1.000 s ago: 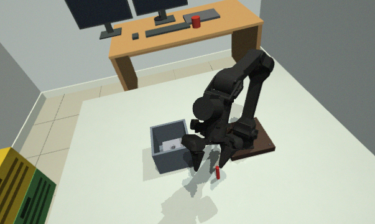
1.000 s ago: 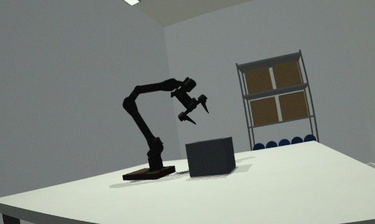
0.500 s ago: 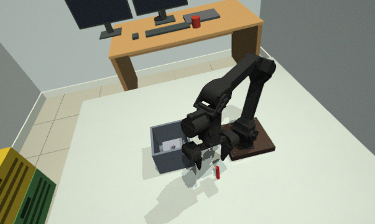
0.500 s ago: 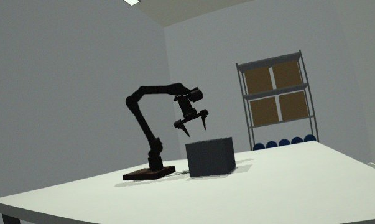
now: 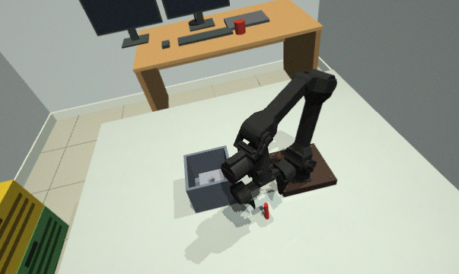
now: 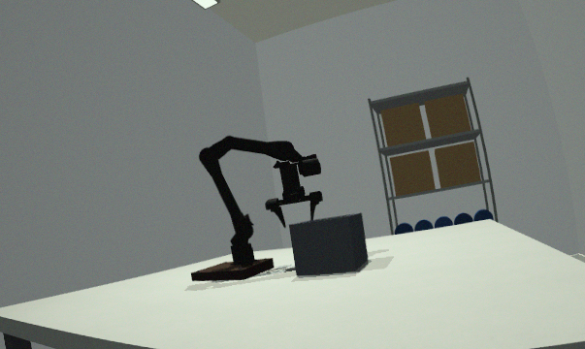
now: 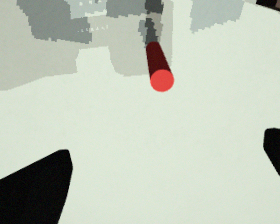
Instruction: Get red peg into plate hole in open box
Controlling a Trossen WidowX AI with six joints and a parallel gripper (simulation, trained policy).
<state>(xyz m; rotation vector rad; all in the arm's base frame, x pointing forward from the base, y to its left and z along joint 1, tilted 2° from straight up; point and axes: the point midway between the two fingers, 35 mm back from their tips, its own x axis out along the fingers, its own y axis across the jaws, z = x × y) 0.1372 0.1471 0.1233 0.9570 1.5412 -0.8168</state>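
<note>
Right now my gripper tip is 80 mm above the red peg and 10 mm to the left of it. From my gripper tip the other things lie so: pale plate 180 mm ahead, 150 mm to the right, 80 mm below.
</note>
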